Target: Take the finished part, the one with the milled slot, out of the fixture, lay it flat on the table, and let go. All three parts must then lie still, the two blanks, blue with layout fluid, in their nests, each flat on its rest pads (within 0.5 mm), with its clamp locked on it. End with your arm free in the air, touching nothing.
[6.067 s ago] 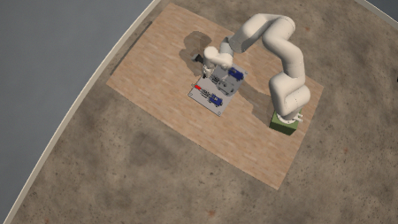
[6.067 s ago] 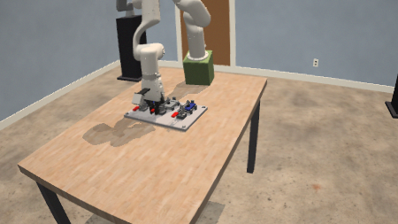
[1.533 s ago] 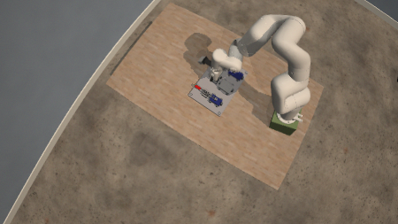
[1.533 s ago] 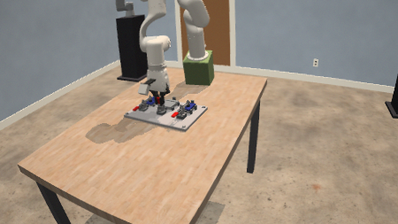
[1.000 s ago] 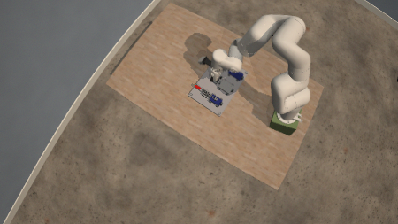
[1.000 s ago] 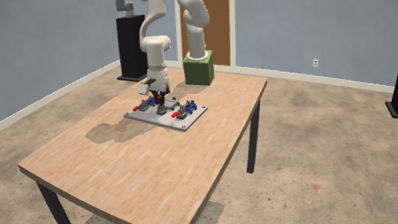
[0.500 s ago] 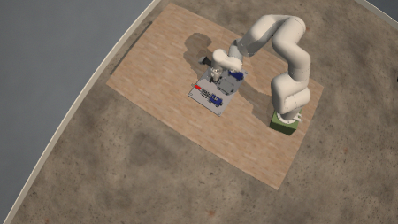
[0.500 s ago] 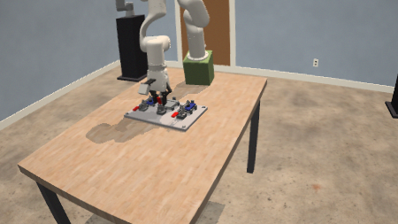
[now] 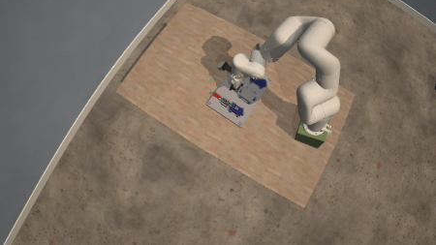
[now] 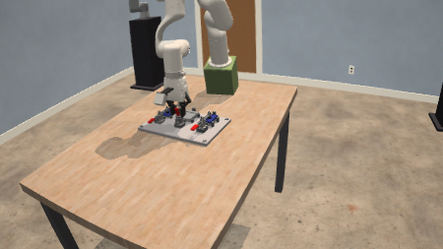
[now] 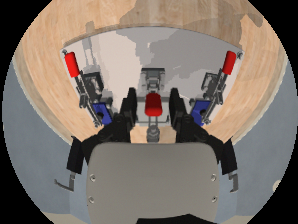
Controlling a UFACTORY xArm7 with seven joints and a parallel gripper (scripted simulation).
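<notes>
My gripper is now 9 cm past the grey finished part and 6 cm above it. From my hand the other things lie so: grey fixture plate: 3 cm behind, 8 cm below.
</notes>
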